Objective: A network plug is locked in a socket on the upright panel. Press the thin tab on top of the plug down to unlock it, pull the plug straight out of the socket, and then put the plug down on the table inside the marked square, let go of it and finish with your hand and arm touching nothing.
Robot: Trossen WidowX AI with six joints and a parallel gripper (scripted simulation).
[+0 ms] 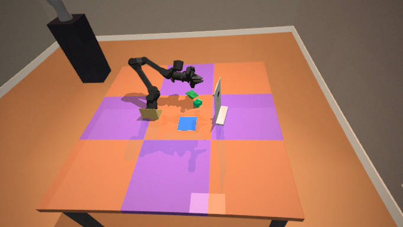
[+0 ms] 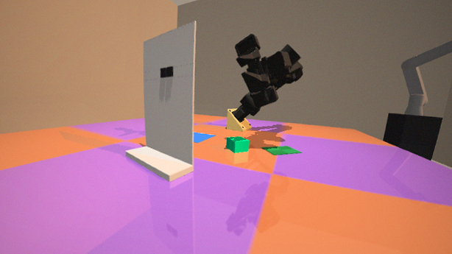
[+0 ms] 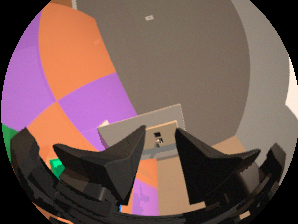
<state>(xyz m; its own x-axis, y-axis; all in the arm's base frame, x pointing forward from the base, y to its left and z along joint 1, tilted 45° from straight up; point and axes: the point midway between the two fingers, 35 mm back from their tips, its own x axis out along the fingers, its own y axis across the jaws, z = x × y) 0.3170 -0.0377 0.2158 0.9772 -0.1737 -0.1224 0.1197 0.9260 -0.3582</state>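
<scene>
The network plug is 80 mm ahead of my gripper tip, 120 mm to the right of it and 30 mm below it. Also, from my gripper tip: upright grey panel 110 mm ahead, 120 mm to the right, 90 mm below; then green cube 50 mm behind, 10 mm to the right, 200 mm below; then flat green patch 110 mm behind, 100 mm to the left, 210 mm below.
</scene>
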